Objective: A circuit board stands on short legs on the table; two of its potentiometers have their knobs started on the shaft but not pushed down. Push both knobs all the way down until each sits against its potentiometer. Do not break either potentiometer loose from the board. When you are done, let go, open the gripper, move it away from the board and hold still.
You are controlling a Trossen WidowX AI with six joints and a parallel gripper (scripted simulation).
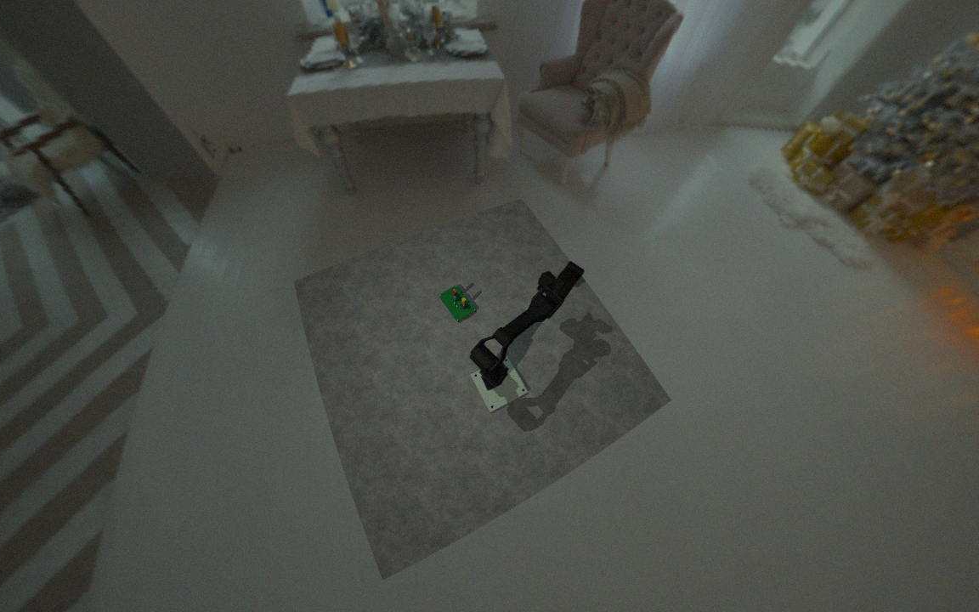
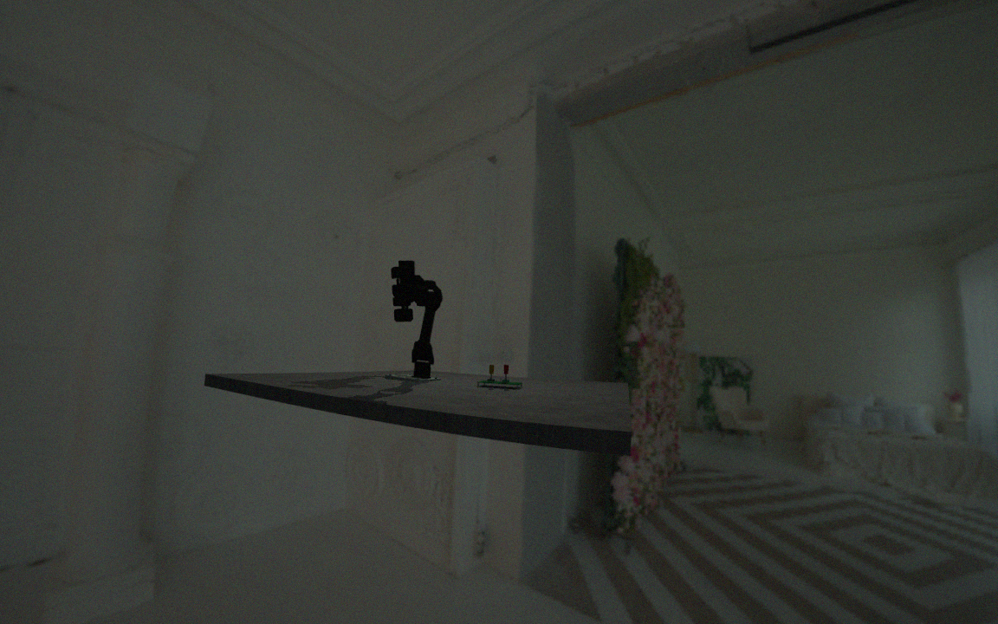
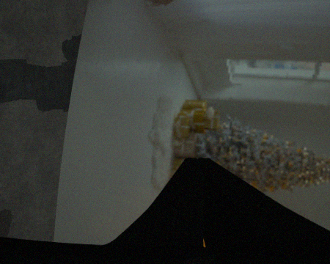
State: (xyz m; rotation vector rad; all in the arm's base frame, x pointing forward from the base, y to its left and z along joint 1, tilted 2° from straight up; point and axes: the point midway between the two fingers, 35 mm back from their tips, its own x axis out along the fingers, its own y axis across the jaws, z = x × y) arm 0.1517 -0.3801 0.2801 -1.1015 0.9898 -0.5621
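The yellow knob is 17 cm ahead of my gripper tip, 37 cm to the left of it and 21 cm below it.
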